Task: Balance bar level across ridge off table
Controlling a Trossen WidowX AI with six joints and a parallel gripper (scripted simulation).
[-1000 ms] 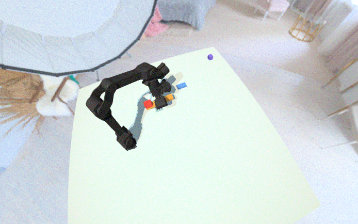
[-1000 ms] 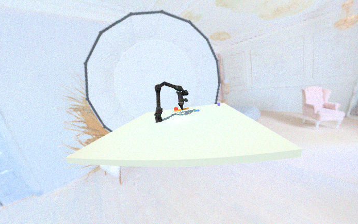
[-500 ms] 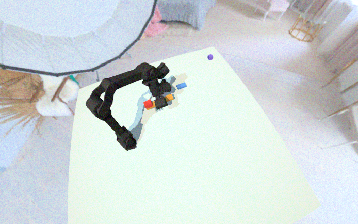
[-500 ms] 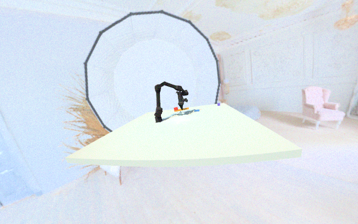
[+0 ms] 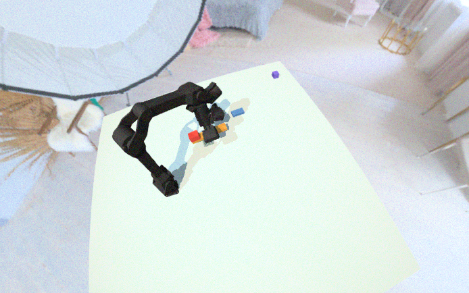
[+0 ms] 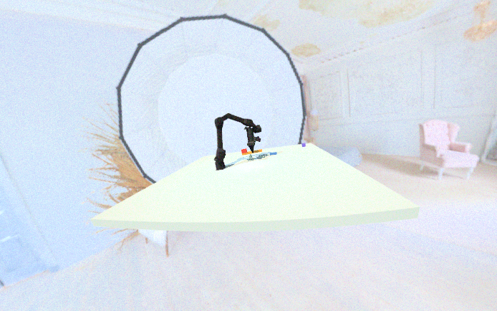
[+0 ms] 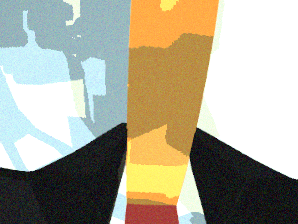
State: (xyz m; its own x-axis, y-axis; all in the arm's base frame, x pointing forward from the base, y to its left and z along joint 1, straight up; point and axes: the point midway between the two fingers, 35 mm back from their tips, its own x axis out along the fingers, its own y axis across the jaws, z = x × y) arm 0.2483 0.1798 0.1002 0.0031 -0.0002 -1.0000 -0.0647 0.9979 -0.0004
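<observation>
Right now the grey-green ridge is 30 mm behind my gripper tip and 10 mm below it. Also, from my gripper tip: blue block 170 mm ahead, 120 mm to the left, 60 mm below; then purple cube 490 mm ahead, 320 mm to the left, 50 mm below.
</observation>
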